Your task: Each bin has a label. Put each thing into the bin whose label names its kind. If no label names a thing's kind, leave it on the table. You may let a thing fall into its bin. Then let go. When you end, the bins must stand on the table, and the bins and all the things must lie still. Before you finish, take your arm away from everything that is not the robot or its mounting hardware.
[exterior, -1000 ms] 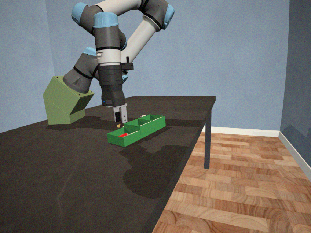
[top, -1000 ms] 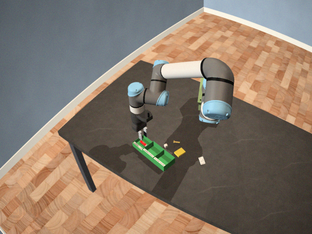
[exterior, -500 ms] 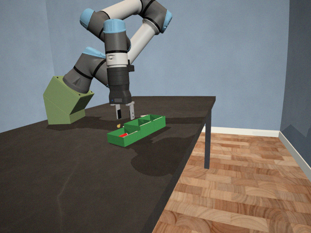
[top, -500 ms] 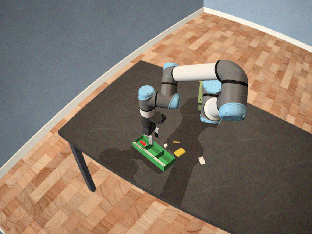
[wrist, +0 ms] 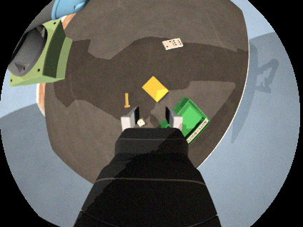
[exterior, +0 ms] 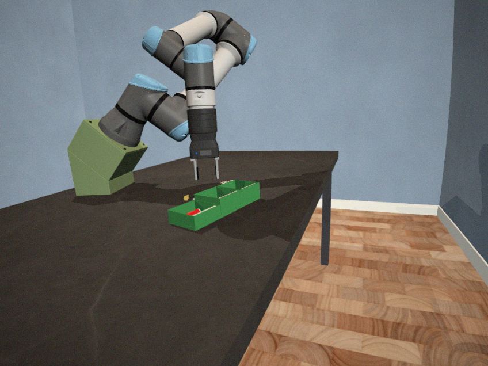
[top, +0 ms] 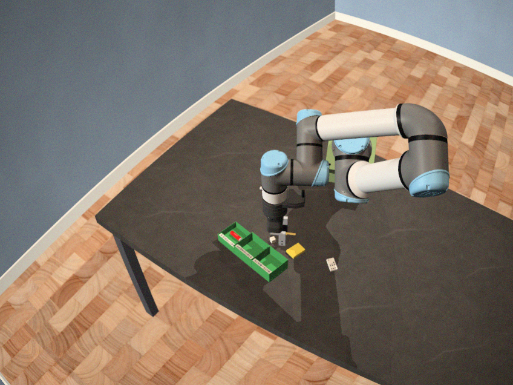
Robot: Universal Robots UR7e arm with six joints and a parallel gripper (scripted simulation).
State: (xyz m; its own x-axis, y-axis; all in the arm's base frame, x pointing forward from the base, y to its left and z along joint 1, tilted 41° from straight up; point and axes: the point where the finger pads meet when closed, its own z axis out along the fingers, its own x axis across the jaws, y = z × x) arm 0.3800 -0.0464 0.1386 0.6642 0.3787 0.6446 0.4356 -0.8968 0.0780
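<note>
The flat yellow block lies 20 mm behind my hand, 40 mm to the left of it and 70 mm below it. Also, from my hand: brass bolt (60 mm behind, 30 mm to the right, 70 mm below); then white die (10 mm behind, 50 mm to the right, 70 mm below); then red battery (70 mm ahead, 150 mm to the right, 60 mm below).
</note>
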